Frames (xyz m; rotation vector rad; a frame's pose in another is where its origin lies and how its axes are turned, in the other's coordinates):
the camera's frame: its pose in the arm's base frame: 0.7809 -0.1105 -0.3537 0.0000 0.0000 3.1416
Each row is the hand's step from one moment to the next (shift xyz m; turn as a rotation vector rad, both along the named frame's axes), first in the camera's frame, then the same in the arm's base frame.
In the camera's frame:
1: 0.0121 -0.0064 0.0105 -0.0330 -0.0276 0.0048
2: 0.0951 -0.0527 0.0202 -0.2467 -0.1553 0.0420
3: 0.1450 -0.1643 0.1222 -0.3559 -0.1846 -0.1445
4: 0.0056 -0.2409 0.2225 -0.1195 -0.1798 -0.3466
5: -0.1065 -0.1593 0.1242 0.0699 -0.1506 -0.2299
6: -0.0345 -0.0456 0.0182 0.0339 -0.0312 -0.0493
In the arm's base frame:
1: -0.0121 0.0064 0.0105 0.0330 0.0276 0.0048
2: -0.0951 0.0527 0.0202 0.2467 0.1553 0.0420
3: -0.1450 0.1643 0.1222 0.3559 0.1846 -0.1445
4: -0.0056 0.2409 0.2225 0.1195 0.1798 -0.3466
5: 0.1065 0.1593 0.1242 -0.0699 0.1506 -0.2299
6: 0.0345 0.0456 0.0182 -0.0339 0.0312 -0.0493

